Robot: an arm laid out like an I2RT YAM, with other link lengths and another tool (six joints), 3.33 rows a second.
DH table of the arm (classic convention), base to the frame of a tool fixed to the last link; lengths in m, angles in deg. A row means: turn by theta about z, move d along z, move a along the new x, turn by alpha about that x. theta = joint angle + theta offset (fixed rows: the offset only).
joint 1: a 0.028; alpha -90; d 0.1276; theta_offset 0
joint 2: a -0.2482; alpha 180; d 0; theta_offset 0
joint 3: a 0.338; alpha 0; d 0; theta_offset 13.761
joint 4: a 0.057; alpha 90; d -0.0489; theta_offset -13.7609
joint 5: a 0; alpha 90; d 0.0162; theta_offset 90
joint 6: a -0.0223; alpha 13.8; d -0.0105; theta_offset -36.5
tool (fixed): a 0; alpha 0; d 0.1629; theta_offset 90
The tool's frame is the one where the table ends.
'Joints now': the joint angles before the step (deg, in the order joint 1, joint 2, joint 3, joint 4, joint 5, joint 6). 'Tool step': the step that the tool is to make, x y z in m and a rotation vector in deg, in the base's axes. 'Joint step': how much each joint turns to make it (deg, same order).
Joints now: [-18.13, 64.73, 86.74, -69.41, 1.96, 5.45]
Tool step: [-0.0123, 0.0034, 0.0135, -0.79, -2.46, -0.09]
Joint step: [-0.12, -2.67, -0.11, 0.03, -0.03, -0.01]
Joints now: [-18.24, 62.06, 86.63, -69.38, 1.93, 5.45]
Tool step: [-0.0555, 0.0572, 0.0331, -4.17, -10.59, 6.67]
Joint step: [10.13, -13.51, -5.47, 3.16, 3.69, 0.89]
